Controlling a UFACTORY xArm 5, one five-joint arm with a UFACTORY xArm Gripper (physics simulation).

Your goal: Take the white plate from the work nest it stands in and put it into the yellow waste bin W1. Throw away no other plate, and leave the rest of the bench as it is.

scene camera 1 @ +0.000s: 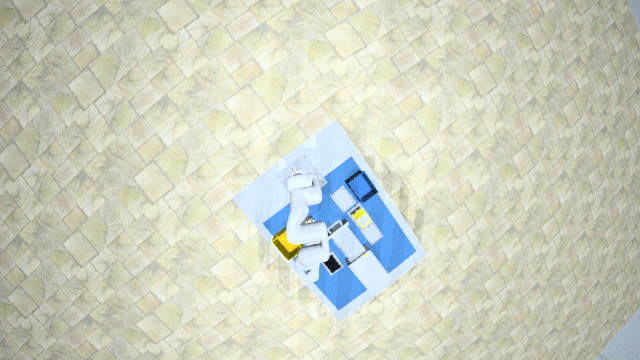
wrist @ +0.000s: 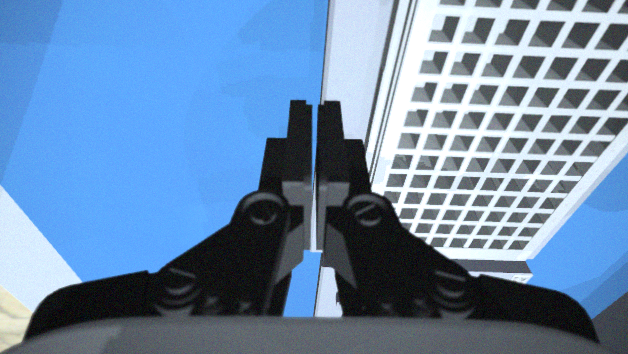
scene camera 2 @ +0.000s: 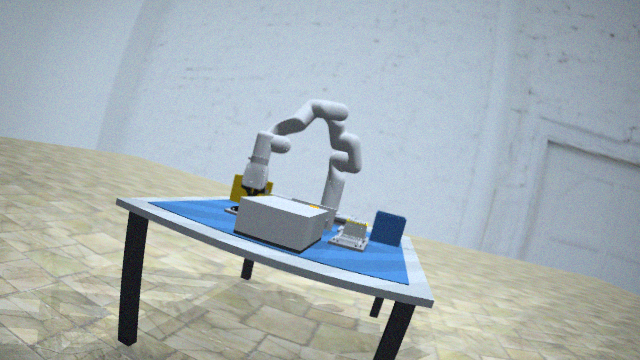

Observation:
In view: my gripper (scene camera 2: 249, 204), a white plate (wrist: 484, 130) and a large box device (scene camera 2: 288, 225).
My gripper shows as well in the wrist view (wrist: 314, 136). The large box device also shows in scene camera 1 (scene camera 1: 366, 267). Scene camera 2 does not show the white plate, which is hidden by the large box device.

